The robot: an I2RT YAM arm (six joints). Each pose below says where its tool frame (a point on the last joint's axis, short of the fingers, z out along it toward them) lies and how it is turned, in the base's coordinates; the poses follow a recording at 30 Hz.
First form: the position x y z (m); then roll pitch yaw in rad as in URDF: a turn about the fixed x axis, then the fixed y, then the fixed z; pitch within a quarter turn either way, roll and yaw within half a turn.
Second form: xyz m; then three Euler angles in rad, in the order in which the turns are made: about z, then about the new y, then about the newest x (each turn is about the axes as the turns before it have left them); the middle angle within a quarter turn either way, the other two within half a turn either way. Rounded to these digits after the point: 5 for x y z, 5 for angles.
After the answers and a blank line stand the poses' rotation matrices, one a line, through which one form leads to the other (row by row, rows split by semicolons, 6 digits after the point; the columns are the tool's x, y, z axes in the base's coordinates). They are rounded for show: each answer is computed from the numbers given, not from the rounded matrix.
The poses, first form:
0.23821, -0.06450, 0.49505, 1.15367, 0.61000, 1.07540
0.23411, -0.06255, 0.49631, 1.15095, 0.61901, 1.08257
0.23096, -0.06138, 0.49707, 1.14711, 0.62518, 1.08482
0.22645, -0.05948, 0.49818, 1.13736, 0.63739, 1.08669
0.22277, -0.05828, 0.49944, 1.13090, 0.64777, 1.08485
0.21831, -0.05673, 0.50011, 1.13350, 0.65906, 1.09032
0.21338, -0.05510, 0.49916, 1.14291, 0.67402, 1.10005
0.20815, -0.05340, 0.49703, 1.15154, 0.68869, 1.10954
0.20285, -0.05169, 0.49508, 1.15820, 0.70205, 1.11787
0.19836, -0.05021, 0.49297, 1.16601, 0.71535, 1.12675
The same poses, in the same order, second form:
0.23821, -0.06450, 0.49505, 1.07540, 0.61000, 1.15367
0.23411, -0.06255, 0.49631, 1.08257, 0.61901, 1.15095
0.23096, -0.06138, 0.49707, 1.08482, 0.62518, 1.14711
0.22645, -0.05948, 0.49818, 1.08669, 0.63739, 1.13736
0.22277, -0.05828, 0.49944, 1.08485, 0.64777, 1.13090
0.21831, -0.05673, 0.50011, 1.09032, 0.65906, 1.13350
0.21338, -0.05510, 0.49916, 1.10005, 0.67402, 1.14291
0.20815, -0.05340, 0.49703, 1.10954, 0.68869, 1.15154
0.20285, -0.05169, 0.49508, 1.11787, 0.70205, 1.15820
0.19836, -0.05021, 0.49297, 1.12675, 0.71535, 1.16601

0.389645 -0.107450 0.914676; 0.721110 0.653376 -0.230433; -0.572867 0.749369 0.332068
0.382028 -0.111471 0.917403; 0.719298 0.659133 -0.219443; -0.580229 0.743719 0.331988
0.378729 -0.114343 0.918417; 0.716976 0.663752 -0.213024; -0.585243 0.739161 0.333363
0.374034 -0.120373 0.919570; 0.711305 0.673483 -0.201162; -0.595100 0.729336 0.337527
0.372437 -0.121558 0.920062; 0.705115 0.681648 -0.195369; -0.603410 0.721513 0.339583
0.365402 -0.119136 0.923195; 0.701056 0.687677 -0.188736; -0.612374 0.716176 0.334799
0.354368 -0.112259 0.928343; 0.696335 0.694297 -0.181848; -0.624132 0.710879 0.324207
0.343632 -0.106181 0.933082; 0.691392 0.701002 -0.174852; -0.635526 0.705211 0.314299
0.334115 -0.101678 0.937032; 0.686535 0.707414 -0.168034; -0.645784 0.699447 0.306163
0.324287 -0.096635 0.941010; 0.681658 0.713596 -0.161629; -0.655882 0.693861 0.297282

